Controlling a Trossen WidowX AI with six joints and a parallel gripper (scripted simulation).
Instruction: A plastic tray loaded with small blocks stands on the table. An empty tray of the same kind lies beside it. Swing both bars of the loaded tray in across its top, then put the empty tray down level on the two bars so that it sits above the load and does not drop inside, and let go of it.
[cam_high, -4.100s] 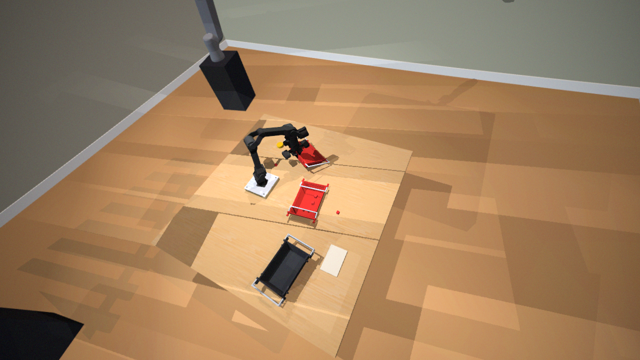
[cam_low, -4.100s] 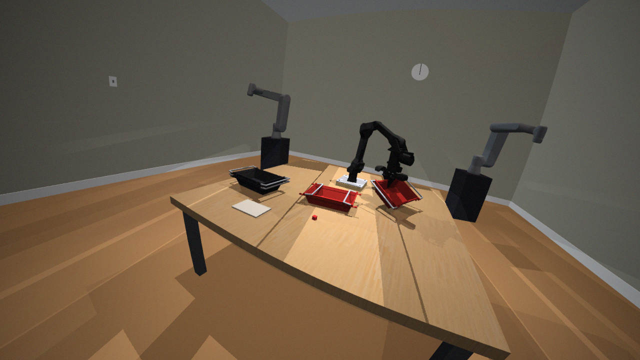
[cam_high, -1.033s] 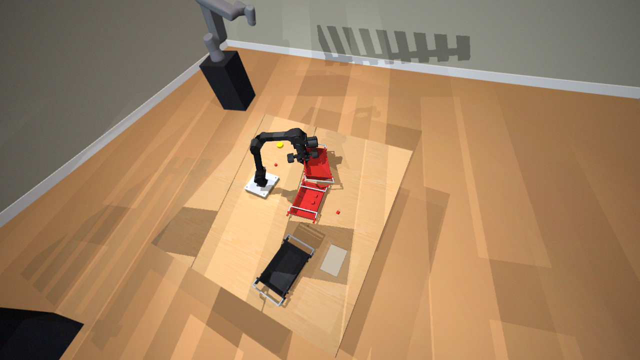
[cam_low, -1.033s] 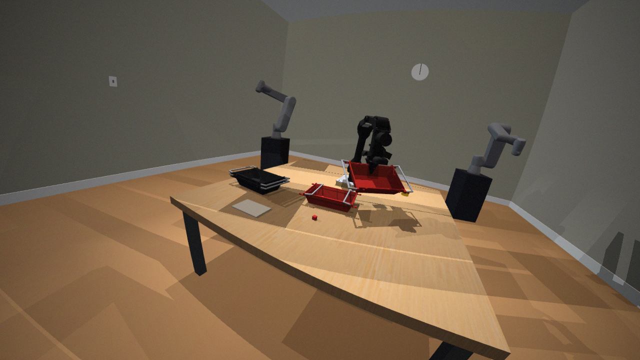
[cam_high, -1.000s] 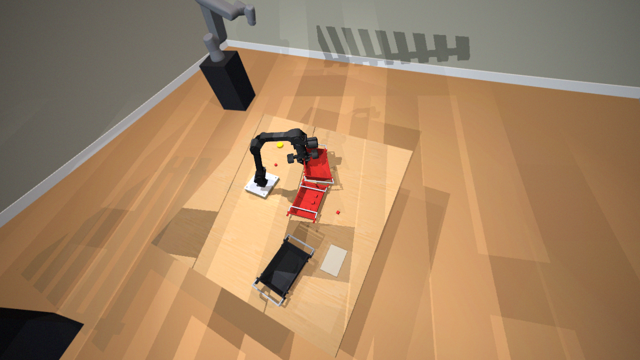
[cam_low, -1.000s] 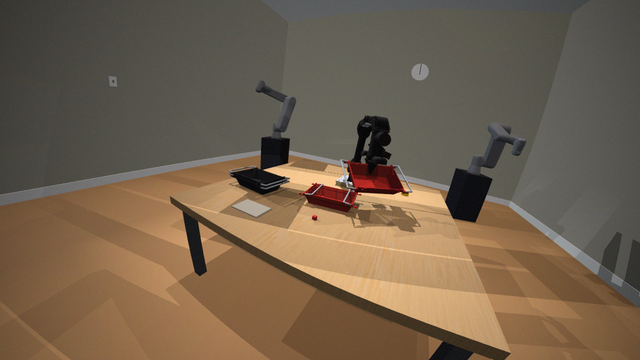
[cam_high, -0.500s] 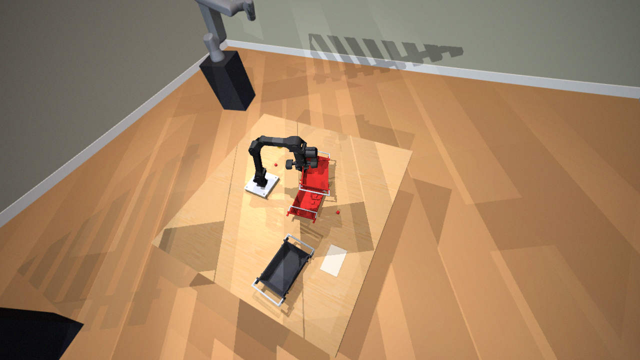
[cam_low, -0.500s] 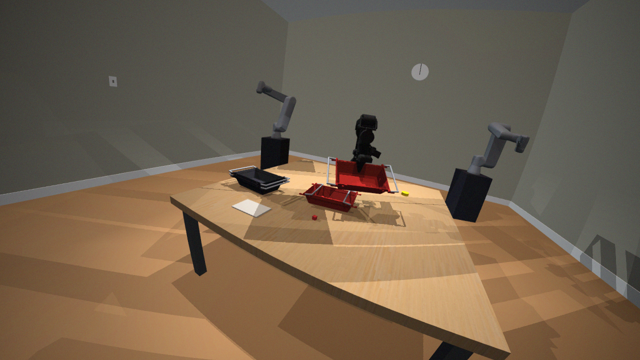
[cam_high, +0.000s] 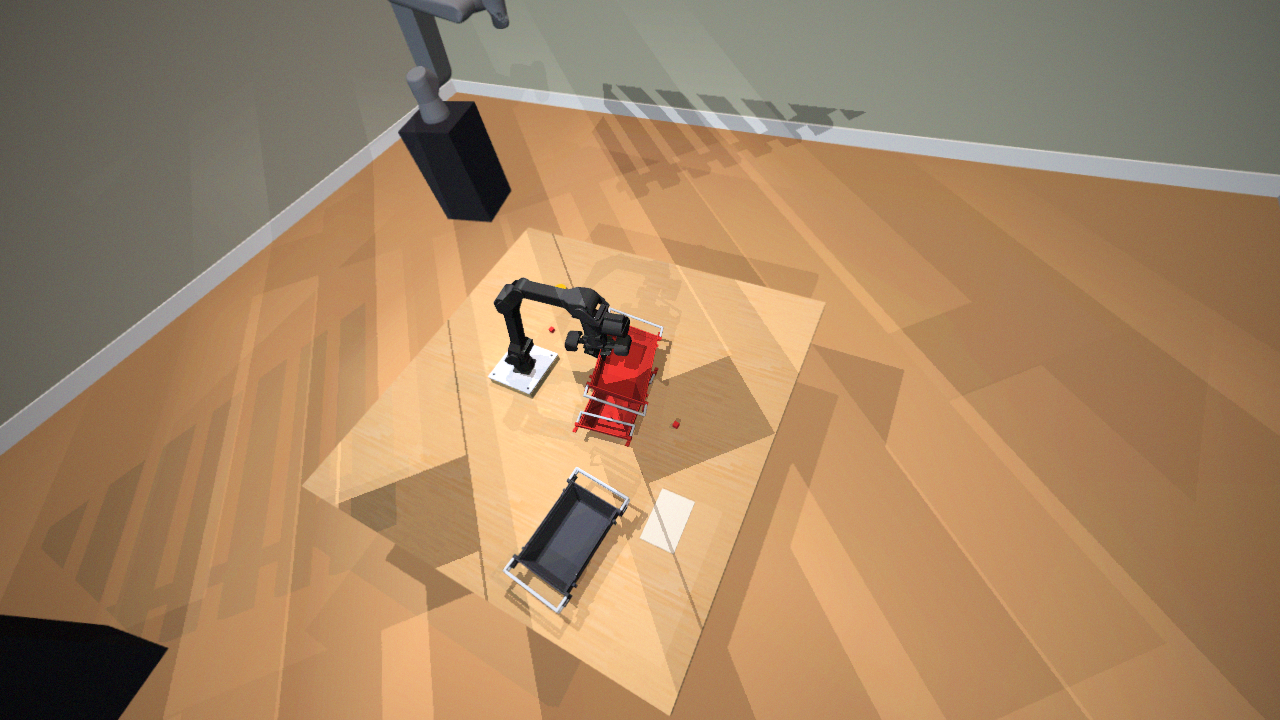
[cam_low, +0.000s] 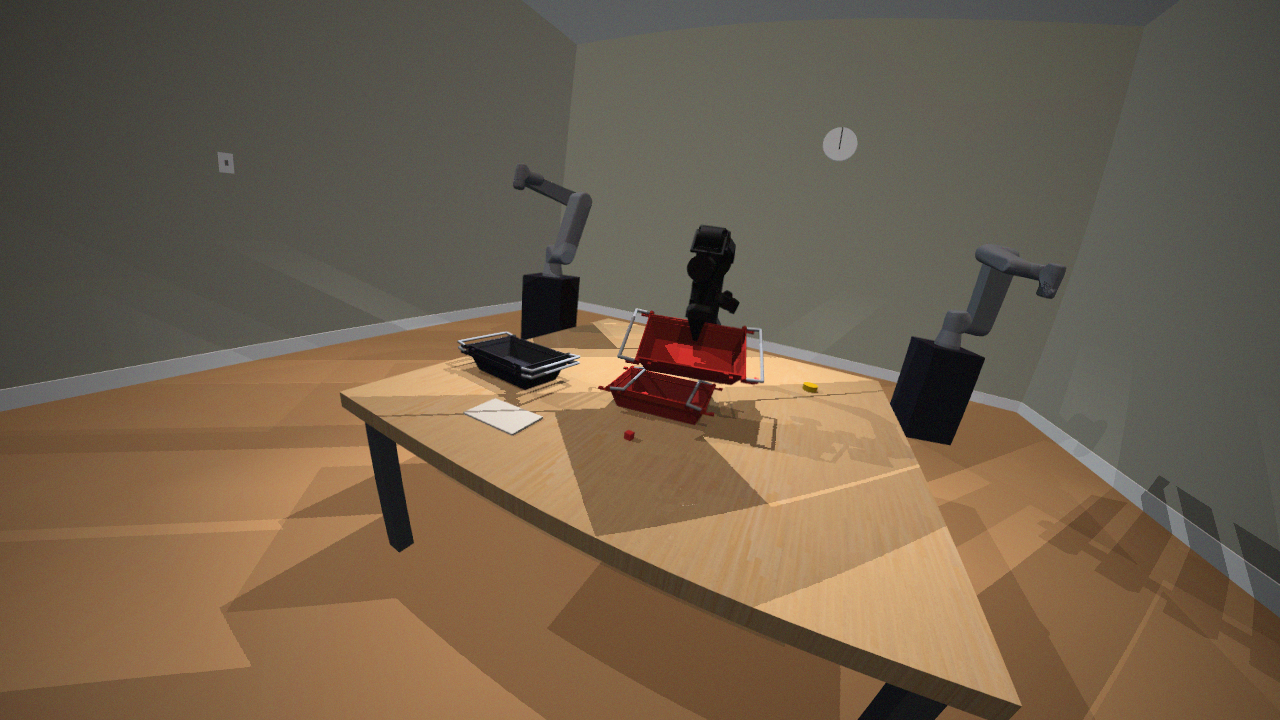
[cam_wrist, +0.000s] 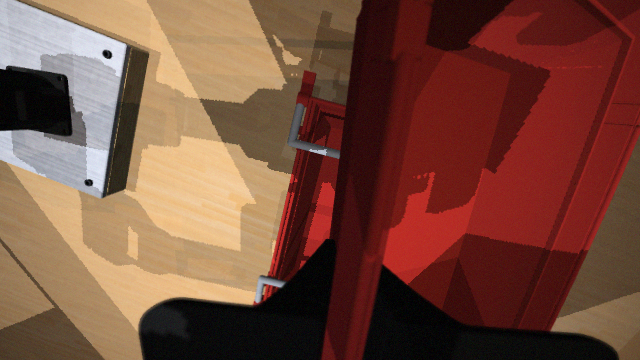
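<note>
My gripper tip is now 7 cm short of the red tray. Also, from my gripper tip: yellow disc: 40 cm to the left, 34 cm behind, 17 cm below; then white card: 37 cm to the right, 27 cm ahead, 18 cm below.
</note>
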